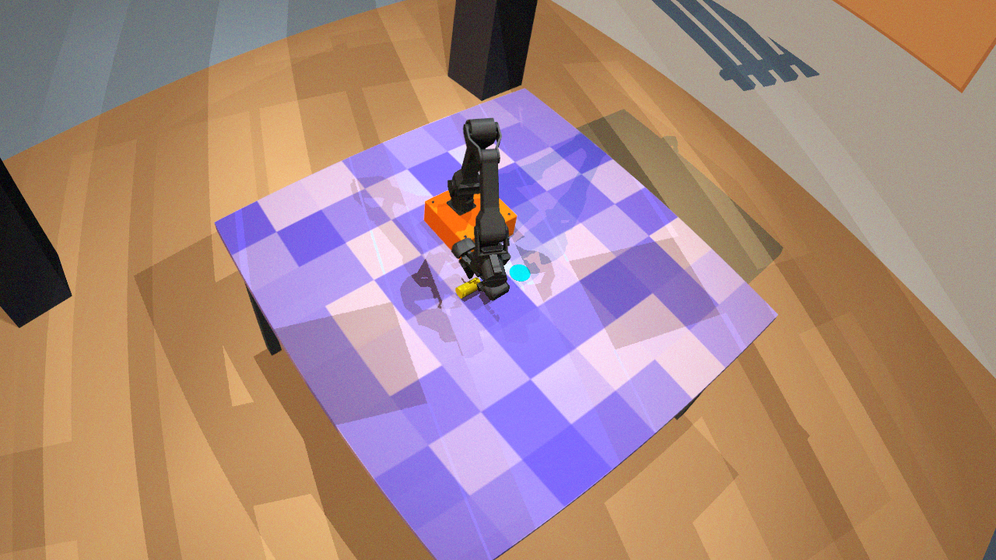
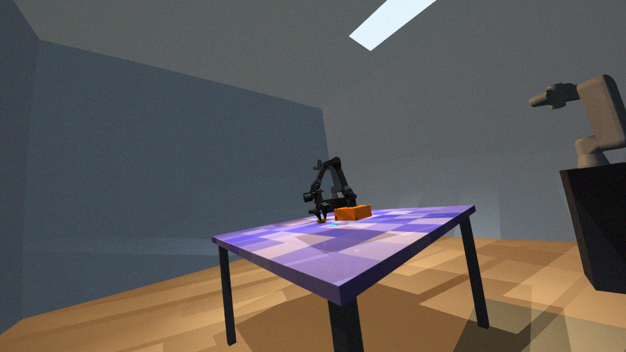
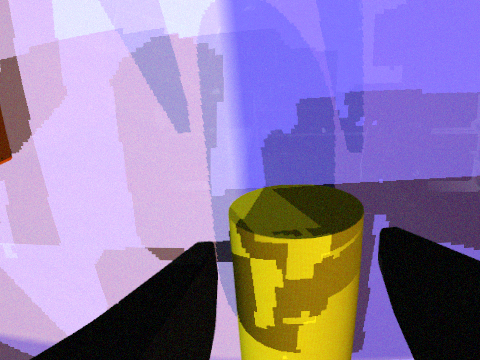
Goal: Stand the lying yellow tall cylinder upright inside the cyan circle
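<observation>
The cyan circle is 40 mm ahead of my gripper tip, 140 mm to the left of it and 20 mm below it. Round my gripper tip: yellow tall cylinder (20 mm to the right).
</observation>
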